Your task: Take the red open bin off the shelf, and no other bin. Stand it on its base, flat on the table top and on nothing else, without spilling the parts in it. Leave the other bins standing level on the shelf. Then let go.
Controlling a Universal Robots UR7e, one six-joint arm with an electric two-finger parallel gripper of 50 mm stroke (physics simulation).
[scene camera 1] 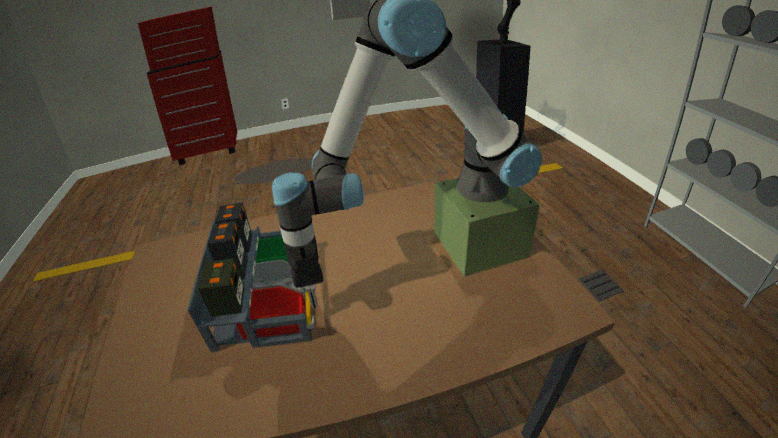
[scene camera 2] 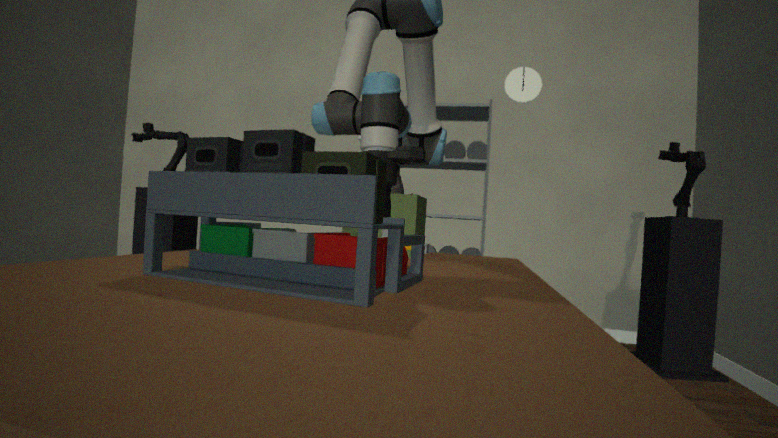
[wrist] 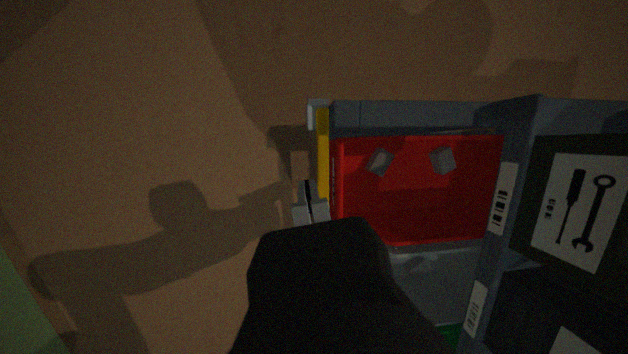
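Seen in the pictures: gripper, fingertip midpoint: [scene camera 1: 314, 305] [wrist: 308, 189]; arm's base at its link origin: [scene camera 1: 482, 188].
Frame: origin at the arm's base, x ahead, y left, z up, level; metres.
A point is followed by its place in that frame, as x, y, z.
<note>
The red open bin [scene camera 1: 276, 302] @[0.646, 0.017, -0.160] [scene camera 2: 334, 249] @[0.745, 0.026, -0.129] [wrist: 420, 215] @[0.683, 0.009, -0.158] sits tilted in the lower tier of the grey shelf [scene camera 2: 261, 193] @[0.816, -0.063, -0.055] [wrist: 415, 114] @[0.652, 0.134, -0.104], at its near end in scene camera 1. Two small grey parts [wrist: 380, 161] @[0.646, 0.090, -0.165] [wrist: 443, 160] @[0.726, 0.069, -0.165] lie in it. A yellow bar [scene camera 1: 309, 307] @[0.569, 0.107, -0.124] [wrist: 323, 150] @[0.577, 0.123, -0.124] runs across the shelf's front, before the bin's front wall. My gripper [scene camera 1: 313, 296] @[0.554, 0.087, -0.141] [wrist: 308, 189] @[0.554, 0.087, -0.141] is shut and empty. Its fingertips are close beside the yellow bar, on the side away from the bin; contact cannot be told. In scene camera 2 the fingers are hidden.
A grey bin [scene camera 1: 272, 270] @[0.631, -0.094, -0.140] [scene camera 2: 282, 244] @[0.727, -0.062, -0.129] [wrist: 440, 287] @[0.698, -0.110, -0.152] and a green bin [scene camera 1: 270, 248] @[0.618, -0.206, -0.144] [scene camera 2: 225, 239] @[0.697, -0.173, -0.130] stand beside the red bin. An olive box [scene camera 1: 220, 291] @[0.762, 0.090, -0.008] [scene camera 2: 340, 162] @[0.805, 0.041, -0.007] and two dark boxes [scene camera 2: 212, 155] @[0.745, -0.179, 0.004] [scene camera 2: 272, 151] @[0.765, -0.072, 0.011] stand on the shelf's top. The robot's green base block [scene camera 1: 489, 239] @[0.062, 0.132, -0.074] stands on the table.
</note>
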